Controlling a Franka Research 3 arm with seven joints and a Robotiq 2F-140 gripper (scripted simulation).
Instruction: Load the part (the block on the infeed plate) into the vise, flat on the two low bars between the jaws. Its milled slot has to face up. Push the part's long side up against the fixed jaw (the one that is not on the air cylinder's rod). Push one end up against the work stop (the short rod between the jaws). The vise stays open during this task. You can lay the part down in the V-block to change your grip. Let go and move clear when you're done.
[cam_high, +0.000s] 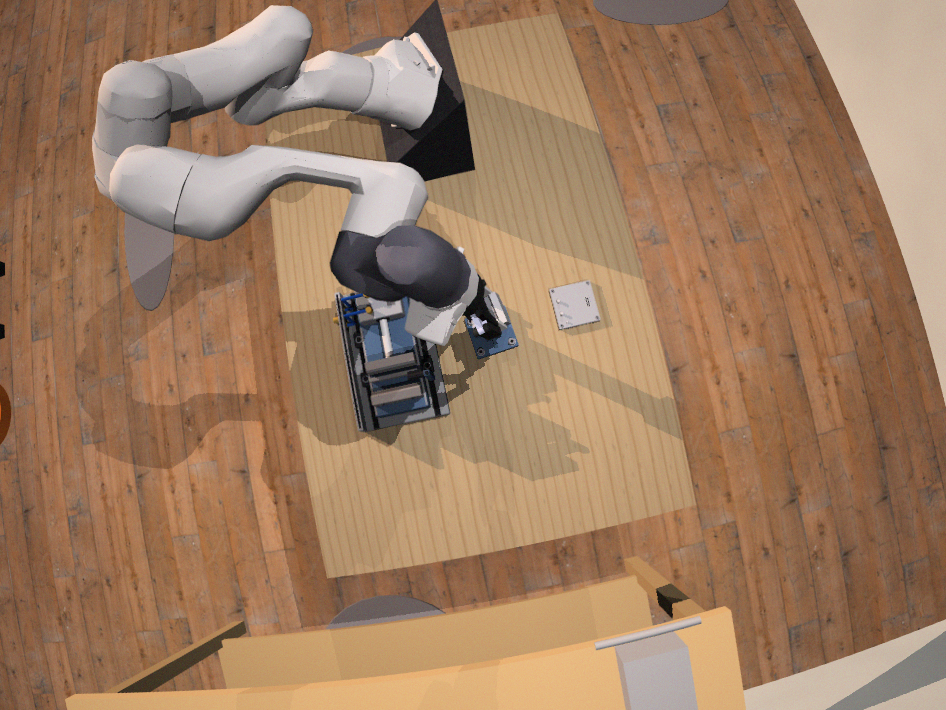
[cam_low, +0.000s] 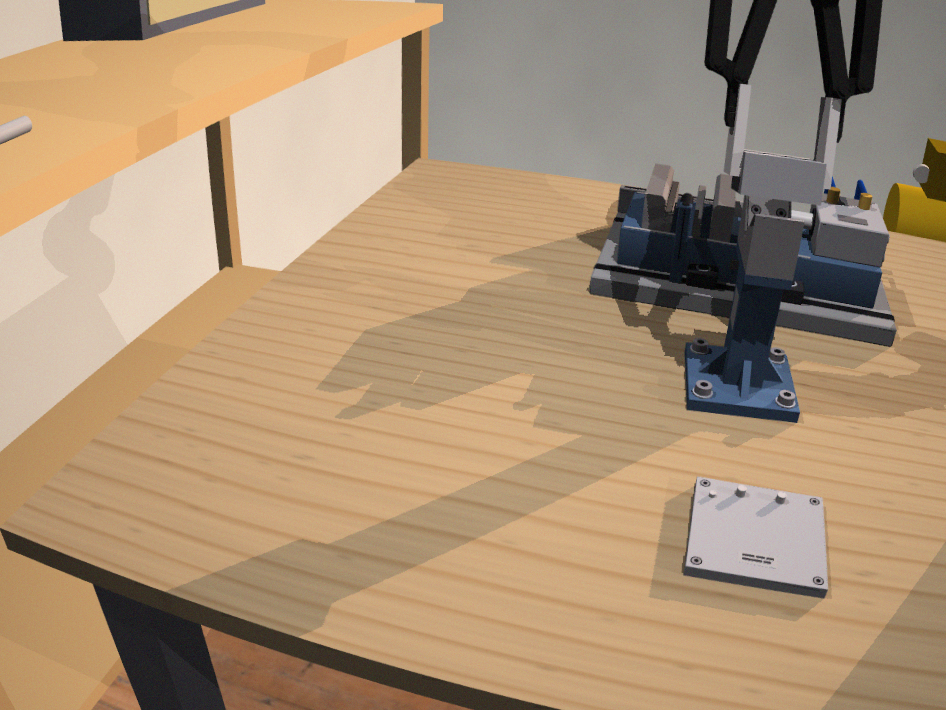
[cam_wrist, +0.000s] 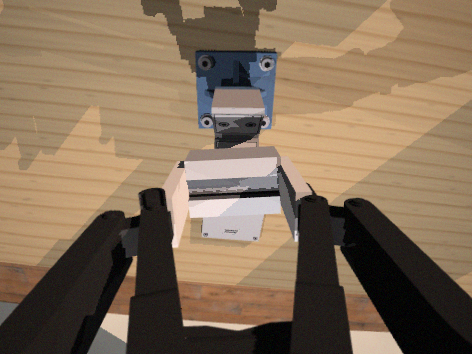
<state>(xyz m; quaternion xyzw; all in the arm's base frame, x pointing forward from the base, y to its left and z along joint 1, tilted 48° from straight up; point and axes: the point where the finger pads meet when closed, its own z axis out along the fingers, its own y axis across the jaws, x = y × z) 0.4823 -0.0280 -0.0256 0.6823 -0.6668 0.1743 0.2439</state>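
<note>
Now: hand 150 mm above the v-block post. The rest, counted from my hand: work stop (50 mm ahead, 170 mm to the right, 120 mm below); work stop post (50 mm ahead, 150 mm to the right, 150 mm below); part (10 mm to the left, 20 mm below).
</note>
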